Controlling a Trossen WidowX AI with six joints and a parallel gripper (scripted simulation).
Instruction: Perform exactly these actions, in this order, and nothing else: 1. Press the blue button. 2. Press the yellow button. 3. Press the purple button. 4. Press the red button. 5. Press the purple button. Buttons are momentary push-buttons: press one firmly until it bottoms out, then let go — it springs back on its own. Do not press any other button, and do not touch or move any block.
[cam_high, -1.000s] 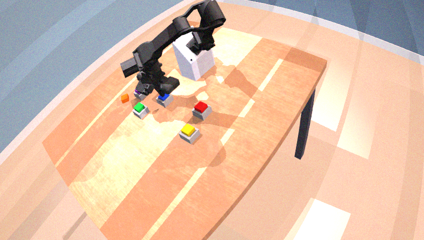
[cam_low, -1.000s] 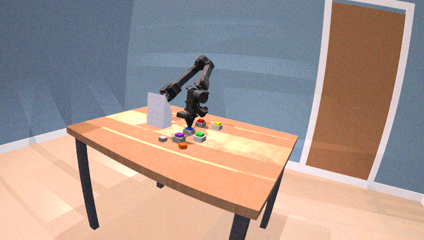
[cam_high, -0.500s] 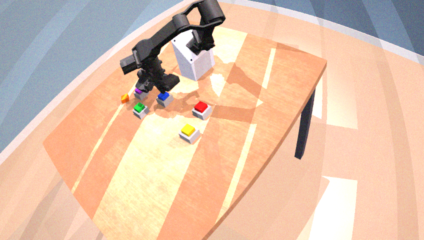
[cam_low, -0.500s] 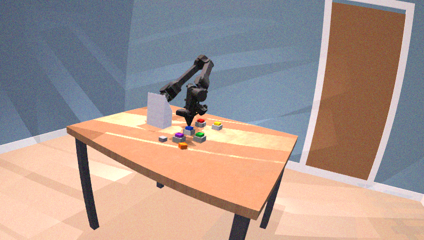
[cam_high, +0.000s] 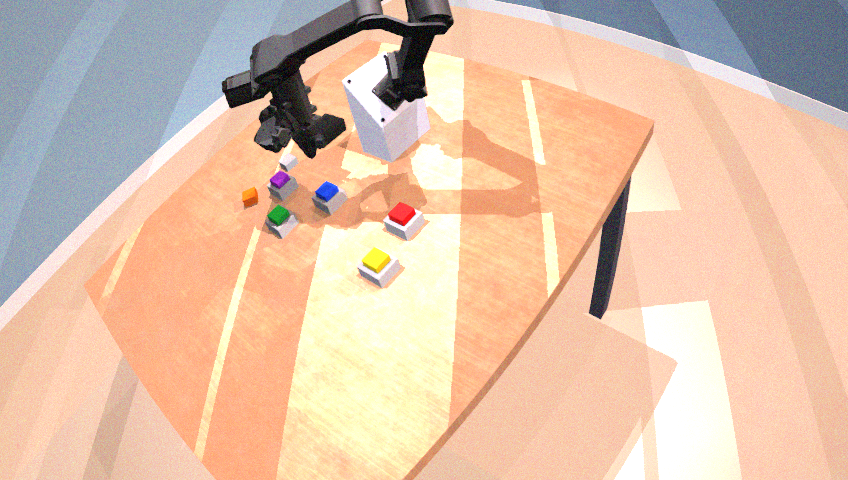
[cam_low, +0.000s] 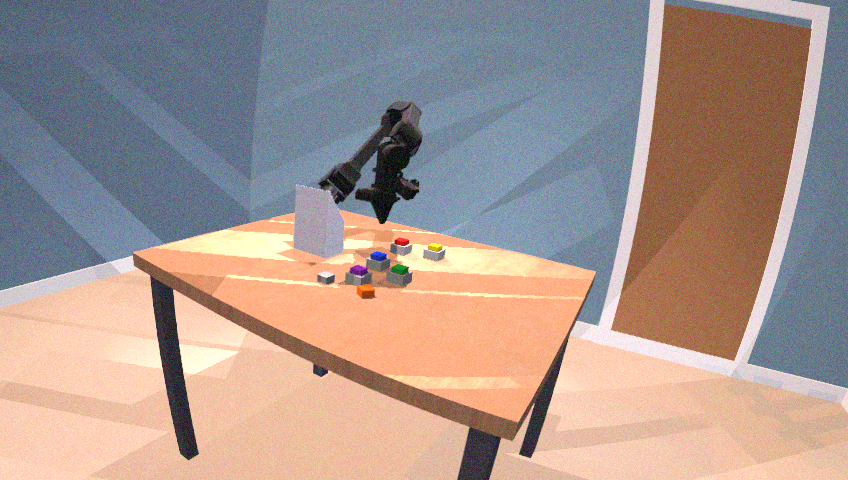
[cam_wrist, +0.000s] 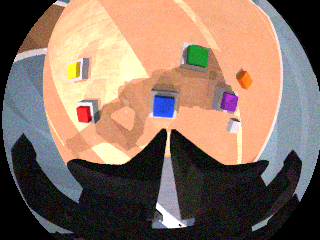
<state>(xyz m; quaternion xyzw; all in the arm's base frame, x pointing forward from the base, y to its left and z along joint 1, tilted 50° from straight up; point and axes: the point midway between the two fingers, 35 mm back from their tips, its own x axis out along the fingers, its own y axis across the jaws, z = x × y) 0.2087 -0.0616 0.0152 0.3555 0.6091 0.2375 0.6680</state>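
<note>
The yellow button lies 190 mm to the left of my gripper tip, 90 mm below it and 90 mm ahead of it. From my gripper tip the other things lie so: blue button 90 mm below; then green button 90 mm below, 80 mm ahead, 60 mm to the right; then purple button 130 mm to the right, 90 mm below, 10 mm ahead.
</note>
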